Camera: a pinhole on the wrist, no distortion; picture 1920 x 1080 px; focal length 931.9 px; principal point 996.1 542.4 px. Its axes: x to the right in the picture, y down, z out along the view. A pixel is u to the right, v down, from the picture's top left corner.
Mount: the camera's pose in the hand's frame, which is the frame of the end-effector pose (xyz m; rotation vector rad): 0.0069 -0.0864 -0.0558 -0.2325 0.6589 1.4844
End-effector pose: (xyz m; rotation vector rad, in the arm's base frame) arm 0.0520 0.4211 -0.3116 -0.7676 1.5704 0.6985
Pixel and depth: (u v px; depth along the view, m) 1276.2 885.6 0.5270
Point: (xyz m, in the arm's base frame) -0.0220 0.8972 -0.2995
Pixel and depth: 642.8 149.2 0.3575
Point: 0.2103 0.5944 -0.5969
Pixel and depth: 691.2 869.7 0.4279
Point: 0.2628 0.7640 -0.3436
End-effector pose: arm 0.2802 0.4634 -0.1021 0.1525 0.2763 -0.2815
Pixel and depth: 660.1 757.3 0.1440
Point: 0.3034 0.3938 -0.0204
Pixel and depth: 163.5 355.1 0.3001
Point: 0.4563 0.2139 0.1349
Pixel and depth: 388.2 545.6 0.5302
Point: 0.5389 0.2273 0.3712
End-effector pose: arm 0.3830 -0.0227 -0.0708 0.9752 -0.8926 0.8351
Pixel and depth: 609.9 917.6 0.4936
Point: 0.2242 -0.4873 0.0420
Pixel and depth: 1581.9 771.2 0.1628
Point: 0.2982 -0.0198 -0.0274
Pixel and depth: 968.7 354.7 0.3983
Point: 0.3025 -0.1863 0.2075
